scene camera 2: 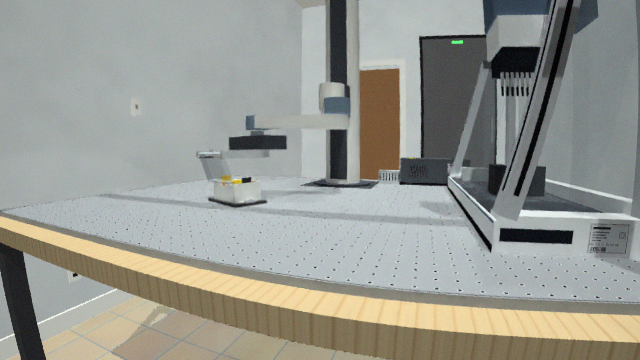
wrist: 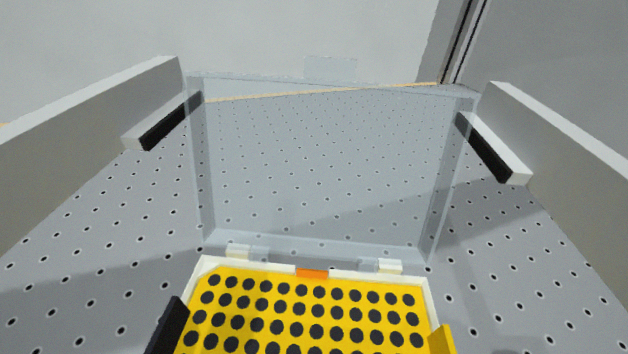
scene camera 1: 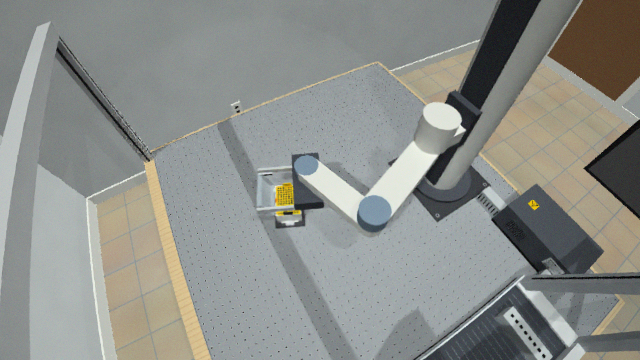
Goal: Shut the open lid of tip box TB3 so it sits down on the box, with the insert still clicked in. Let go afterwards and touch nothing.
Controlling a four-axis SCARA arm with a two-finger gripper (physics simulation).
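Seen in the pictures: gripper, between the fingertips: [scene camera 2: 208, 154] [wrist: 328, 87] [scene camera 1: 257, 190]; arm's base, origin of its link: [scene camera 2: 342, 186] [scene camera 1: 438, 176].
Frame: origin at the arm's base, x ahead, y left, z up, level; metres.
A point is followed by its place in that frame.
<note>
Tip box TB3 [scene camera 1: 289, 219] @[x 0.600, y -0.113, z 0.038 m] [scene camera 2: 237, 193] @[x 0.630, y -0.126, z 0.047 m] [wrist: 350, 275] @[x 0.604, y -0.202, z 0.073 m] stands on a dark base plate on the perforated table. Its yellow insert [scene camera 1: 284, 194] @[x 0.576, y -0.193, z 0.070 m] [scene camera 2: 226, 178] @[x 0.554, y -0.217, z 0.078 m] [wrist: 327, 302] @[x 0.596, y -0.187, z 0.070 m] lies inside the rim, with an orange tab at the hinge side; its near part is cut off in the wrist view. The clear lid [scene camera 1: 266, 190] @[x 0.627, y -0.219, z 0.102 m] [scene camera 2: 215, 169] @[x 0.649, y -0.184, z 0.112 m] [wrist: 320, 165] @[x 0.643, y -0.197, z 0.117 m] stands open on its hinges, steeply raised and leaning back from the box. My gripper [scene camera 1: 258, 190] @[x 0.655, y -0.203, z 0.151 m] [scene camera 2: 207, 154] @[x 0.655, y -0.203, z 0.151 m] [wrist: 328, 87] @[x 0.655, y -0.203, z 0.151 m] is shut on the lid, with one black pad against each side wall near its upper edge.
The arm column [scene camera 1: 460, 175] @[x 0.012, y 0.074, z 0.111 m] [scene camera 2: 353, 150] @[x 0.047, y 0.058, z 0.160 m] stands behind the box. A dark grey controller box [scene camera 1: 545, 225] @[x -0.094, y 0.373, z 0.127 m] [scene camera 2: 425, 171] @[x -0.034, y 0.360, z 0.073 m] and a white-framed machine [scene camera 2: 540, 250] @[x 0.850, y 0.524, z 0.020 m] with a dark deck are to the right. The table has a wooden edge [scene camera 1: 170, 260] @[x 1.035, y -0.193, z 0.000 m] [scene camera 2: 250, 290] @[x 1.028, y 0.156, z 0.000 m].
</note>
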